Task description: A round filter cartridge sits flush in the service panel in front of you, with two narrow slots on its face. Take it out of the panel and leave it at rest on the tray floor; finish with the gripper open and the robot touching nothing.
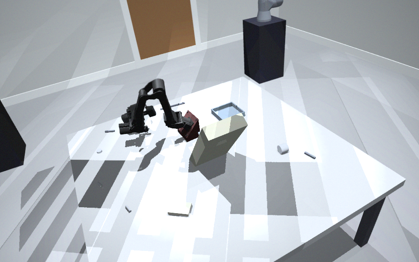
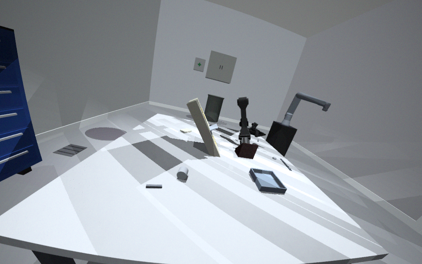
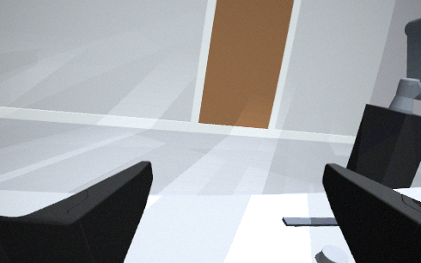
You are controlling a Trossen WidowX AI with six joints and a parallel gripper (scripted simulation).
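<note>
Right now my gripper tip is 60 cm short of the round white filter cartridge, 23 cm to the right of it and 9 cm below it. From my gripper tip the other things lie so: cream service panel: 55 cm ahead, 23 cm to the left, 2 cm above; then tray: 49 cm to the left, 16 cm ahead, 14 cm below.
</note>
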